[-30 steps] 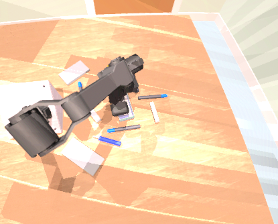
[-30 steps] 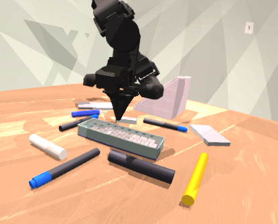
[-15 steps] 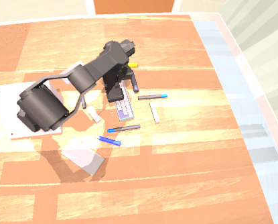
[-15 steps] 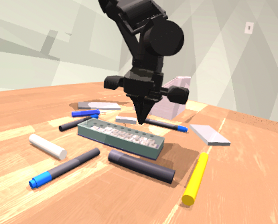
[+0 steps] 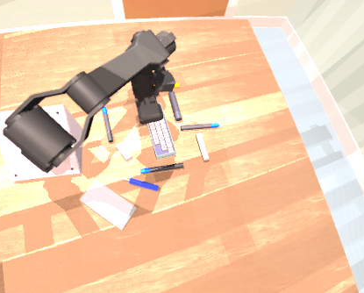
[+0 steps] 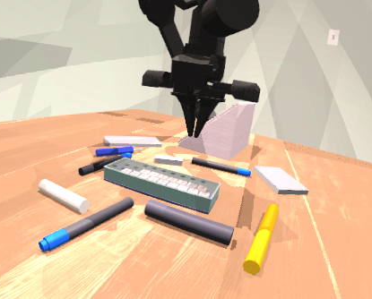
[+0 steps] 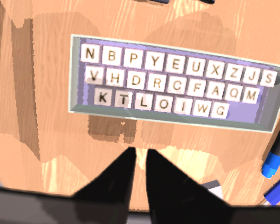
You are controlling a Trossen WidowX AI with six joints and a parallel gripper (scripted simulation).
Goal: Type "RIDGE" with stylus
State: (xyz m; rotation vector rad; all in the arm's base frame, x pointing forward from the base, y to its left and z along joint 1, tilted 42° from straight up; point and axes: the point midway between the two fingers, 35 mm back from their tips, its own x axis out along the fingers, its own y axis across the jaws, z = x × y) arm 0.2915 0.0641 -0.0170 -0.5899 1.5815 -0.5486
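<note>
Right now my gripper tip is 8 cm past the blue stylus, 20 cm to the left of it and 9 cm above it. Round my gripper tip: dark cylinder 11 cm ahead, 5 cm to the left, 9 cm below; white cylinder 16 cm ahead, 13 cm to the right, 9 cm below; yellow cylinder 7 cm ahead, 15 cm to the left, 9 cm below.
</note>
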